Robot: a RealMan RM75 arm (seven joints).
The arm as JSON. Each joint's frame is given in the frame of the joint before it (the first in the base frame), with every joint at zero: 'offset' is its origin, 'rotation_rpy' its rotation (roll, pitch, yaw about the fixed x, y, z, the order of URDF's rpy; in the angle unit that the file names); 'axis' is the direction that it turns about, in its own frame. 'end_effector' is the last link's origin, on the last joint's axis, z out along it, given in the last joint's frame.
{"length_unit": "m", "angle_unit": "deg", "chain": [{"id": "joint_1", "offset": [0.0, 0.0, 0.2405], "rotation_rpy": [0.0, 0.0, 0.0], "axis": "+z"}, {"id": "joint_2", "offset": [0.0, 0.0, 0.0], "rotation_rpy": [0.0, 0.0, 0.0], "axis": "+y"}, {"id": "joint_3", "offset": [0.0, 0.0, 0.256], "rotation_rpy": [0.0, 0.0, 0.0], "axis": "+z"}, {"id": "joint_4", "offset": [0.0, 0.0, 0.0], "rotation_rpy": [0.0, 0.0, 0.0], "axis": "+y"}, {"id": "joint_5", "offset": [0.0, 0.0, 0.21], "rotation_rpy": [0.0, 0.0, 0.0], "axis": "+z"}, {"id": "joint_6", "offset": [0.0, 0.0, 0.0], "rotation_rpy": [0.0, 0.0, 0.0], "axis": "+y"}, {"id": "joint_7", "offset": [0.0, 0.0, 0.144], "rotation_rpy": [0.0, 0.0, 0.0], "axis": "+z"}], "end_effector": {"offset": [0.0, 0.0, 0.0], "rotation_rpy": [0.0, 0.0, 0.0]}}
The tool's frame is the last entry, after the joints.
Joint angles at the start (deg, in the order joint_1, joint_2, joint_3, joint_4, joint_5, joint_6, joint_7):
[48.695 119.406 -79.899 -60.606 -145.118 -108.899 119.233]
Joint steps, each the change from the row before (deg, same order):
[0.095 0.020 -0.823 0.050 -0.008 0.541 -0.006]
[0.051 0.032 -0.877 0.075 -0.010 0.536 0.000]
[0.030 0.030 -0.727 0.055 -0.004 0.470 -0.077]
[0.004 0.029 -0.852 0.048 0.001 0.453 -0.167]
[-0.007 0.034 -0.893 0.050 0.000 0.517 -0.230]
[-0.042 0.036 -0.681 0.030 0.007 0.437 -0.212]
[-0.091 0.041 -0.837 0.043 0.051 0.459 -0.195]
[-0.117 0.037 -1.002 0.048 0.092 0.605 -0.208]
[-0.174 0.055 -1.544 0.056 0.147 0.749 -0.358]
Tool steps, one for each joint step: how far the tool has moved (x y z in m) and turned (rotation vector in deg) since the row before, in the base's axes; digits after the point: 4 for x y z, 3 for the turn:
[-0.0004 0.0002 -0.0020 -0.054 -0.364 0.689]
[-0.0001 0.0000 -0.0021 -0.107 -0.399 0.646]
[-0.0001 0.0000 -0.0018 -0.111 -0.290 0.605]
[0.0001 -0.0003 -0.0020 -0.245 -0.346 0.713]
[0.0001 -0.0003 -0.0021 -0.258 -0.328 0.801]
[0.0002 -0.0003 -0.0017 -0.192 -0.206 0.629]
[0.0005 -0.0007 -0.0021 -0.282 -0.261 0.635]
[0.0006 -0.0007 -0.0025 -0.285 -0.271 0.755]
[0.0010 -0.0016 -0.0036 -0.612 -0.462 1.131]

